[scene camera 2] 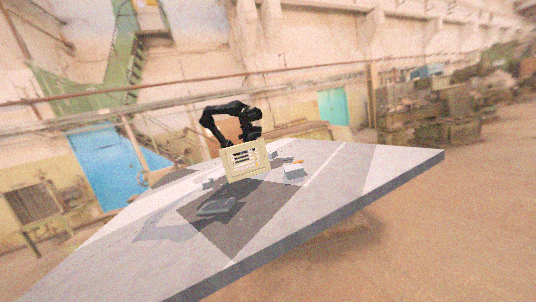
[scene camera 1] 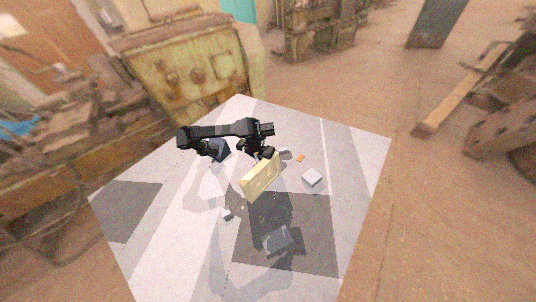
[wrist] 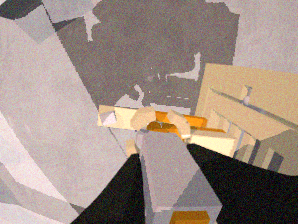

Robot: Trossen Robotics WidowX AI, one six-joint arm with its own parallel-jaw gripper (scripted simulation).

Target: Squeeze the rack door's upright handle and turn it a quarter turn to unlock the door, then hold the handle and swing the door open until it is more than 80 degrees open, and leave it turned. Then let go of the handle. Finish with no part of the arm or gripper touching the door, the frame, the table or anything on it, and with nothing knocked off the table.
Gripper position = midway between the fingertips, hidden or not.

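Observation:
Through the wrist view I can see a rack door (wrist: 253,120), and my gripper (wrist: 163,155) is visible there too.

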